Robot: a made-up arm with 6 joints.
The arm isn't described. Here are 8 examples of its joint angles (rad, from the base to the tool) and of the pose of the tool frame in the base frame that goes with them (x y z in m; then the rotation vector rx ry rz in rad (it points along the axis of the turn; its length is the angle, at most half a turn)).
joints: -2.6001 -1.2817 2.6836 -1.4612 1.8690 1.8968
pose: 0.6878 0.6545 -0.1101 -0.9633 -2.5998 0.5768
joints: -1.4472 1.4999 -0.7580 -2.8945 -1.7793 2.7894
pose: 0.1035 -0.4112 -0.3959 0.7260 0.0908 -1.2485
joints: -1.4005 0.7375 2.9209 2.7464 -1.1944 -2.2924
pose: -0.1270 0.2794 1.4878 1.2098 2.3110 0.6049
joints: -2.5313 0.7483 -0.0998 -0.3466 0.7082 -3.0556
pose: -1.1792 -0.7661 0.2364 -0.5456 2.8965 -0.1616
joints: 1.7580 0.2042 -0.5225 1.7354 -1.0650 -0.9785
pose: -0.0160 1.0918 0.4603 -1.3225 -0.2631 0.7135
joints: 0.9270 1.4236 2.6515 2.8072 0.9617 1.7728
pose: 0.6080 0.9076 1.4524 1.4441 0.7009 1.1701
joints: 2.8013 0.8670 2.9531 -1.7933 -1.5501 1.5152
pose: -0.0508 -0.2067 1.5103 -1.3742 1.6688 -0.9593
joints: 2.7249 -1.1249 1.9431 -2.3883 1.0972 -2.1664
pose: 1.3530 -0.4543 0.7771 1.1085 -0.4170 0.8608
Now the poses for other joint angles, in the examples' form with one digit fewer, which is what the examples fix.
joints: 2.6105 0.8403 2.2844 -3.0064 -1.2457 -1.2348
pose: -0.322 0.157 1.819 1.034 -0.775 -0.295
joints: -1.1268 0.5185 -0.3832 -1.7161 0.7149 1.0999
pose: 0.362 -1.089 0.177 0.661 0.563 -1.986
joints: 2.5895 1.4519 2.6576 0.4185 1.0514 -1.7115
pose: -0.713 0.349 1.533 -1.486 -0.029 -1.426
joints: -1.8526 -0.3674 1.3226 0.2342 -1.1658 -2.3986
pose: -0.003 0.156 1.964 0.953 -2.124 -0.440
